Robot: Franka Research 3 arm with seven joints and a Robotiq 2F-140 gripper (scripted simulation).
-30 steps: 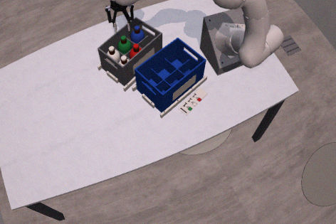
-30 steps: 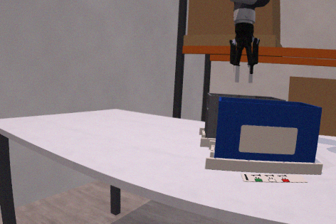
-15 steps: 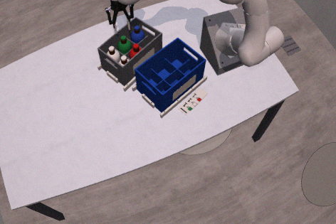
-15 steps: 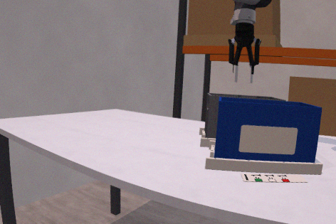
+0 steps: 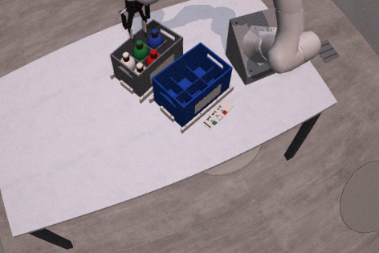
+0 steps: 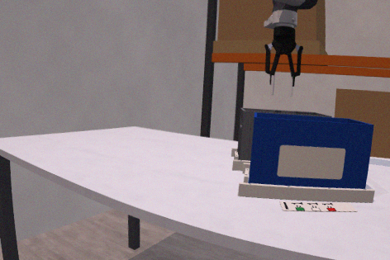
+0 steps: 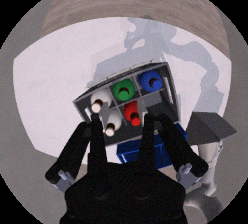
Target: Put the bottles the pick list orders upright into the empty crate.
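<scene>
Now: the green bottle 17 cm below my hand. Also, from my hand: blue bottle (8 cm behind, 4 cm to the right, 17 cm below); then grey crate (2 cm behind, 4 cm to the left, 17 cm below); then red bottle (5 cm behind, 7 cm to the left, 17 cm below).
</scene>
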